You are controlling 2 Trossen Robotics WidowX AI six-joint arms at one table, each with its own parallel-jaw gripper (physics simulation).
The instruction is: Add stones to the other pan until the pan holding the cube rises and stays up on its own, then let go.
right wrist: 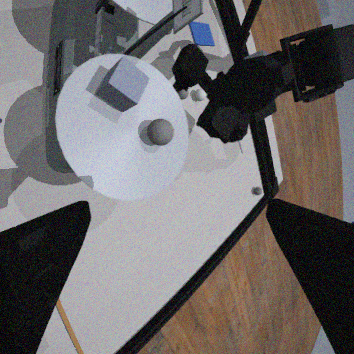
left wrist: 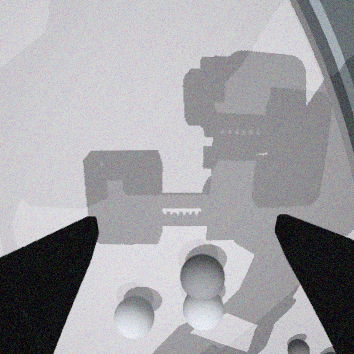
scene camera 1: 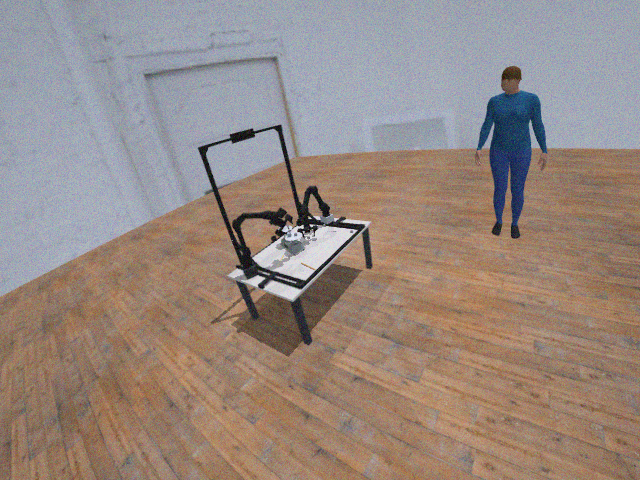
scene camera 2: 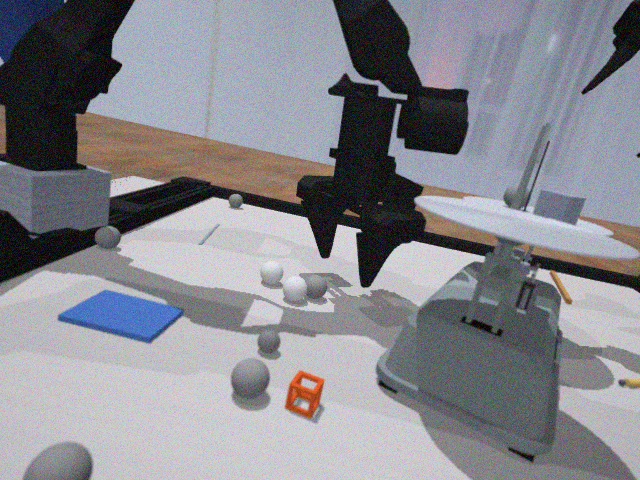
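Where they show: left gripper, between the fingertips: (left wrist: 188, 224) (scene camera 1: 309, 237) (scene camera 2: 343, 271); right gripper, between the fingertips: (right wrist: 179, 208) (scene camera 1: 289, 228) (scene camera 2: 609, 123); left arm's base, origin of its link: (scene camera 1: 326, 215) (scene camera 2: 41, 163); right arm's base, origin of its link: (scene camera 1: 248, 266).
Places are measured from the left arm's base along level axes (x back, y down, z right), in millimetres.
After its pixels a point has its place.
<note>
A grey balance scale (scene camera 1: 293, 237) {z -189, x -542, y -56 mm} (scene camera 2: 485, 356) {z 47, x -506, y 29 mm} stands on the table. The grey cube (scene camera 2: 559, 206) {z -120, x -544, y -75 mm} (right wrist: 128, 81) {z -139, x -547, y -86 mm} and one grey stone (scene camera 2: 511, 196) {z -169, x -503, y -70 mm} (right wrist: 160, 132) {z -184, x -517, y -81 mm} lie on one round white pan (right wrist: 100, 167) {z -208, x -573, y -56 mm}. The other pan (scene camera 2: 516, 230) {z 57, x -499, y -68 mm} (right wrist: 147, 7) {z -44, x -501, y -68 mm} shows no stone on its visible part. I cannot tell which pan is lower. My left gripper (scene camera 2: 345, 271) {z -125, x -344, y 60 mm} (left wrist: 188, 224) {z -125, x -344, y 60 mm} is open and empty, low over the table beside a grey stone (scene camera 2: 316, 286) {z -72, x -330, y 68 mm} (left wrist: 202, 276) {z -92, x -329, y 63 mm} and two white stones (scene camera 2: 295, 289) {z -48, x -314, y 69 mm} (scene camera 2: 271, 272) {z -72, x -272, y 69 mm} (left wrist: 203, 312) {z -68, x -313, y 63 mm} (left wrist: 134, 317) {z -90, x -276, y 65 mm}. My right gripper (scene camera 2: 611, 124) {z -231, x -578, y -166 mm} (right wrist: 179, 208) {z -231, x -578, y -166 mm} is open and empty, above and beside the cube's pan.
More grey stones (scene camera 2: 250, 378) {z 128, x -359, y 66 mm} (scene camera 2: 268, 341) {z 64, x -341, y 73 mm} (scene camera 2: 108, 237) {z -19, x -81, y 70 mm} (scene camera 2: 235, 200) {z -362, x -42, y 70 mm} (scene camera 2: 59, 462) {z 242, x -324, y 61 mm} lie scattered. An orange cube frame (scene camera 2: 289, 393) {z 114, x -385, y 75 mm} stands by the large stone. A blue flat square (scene camera 2: 121, 315) {z 93, x -213, y 83 mm} (right wrist: 202, 33) {z 85, x -210, y 83 mm} lies at the left in scene camera 2. A wooden stick (scene camera 2: 560, 287) {z -441, x -633, y 82 mm} (right wrist: 68, 326) {z -449, x -635, y 81 mm} lies behind the scale.
</note>
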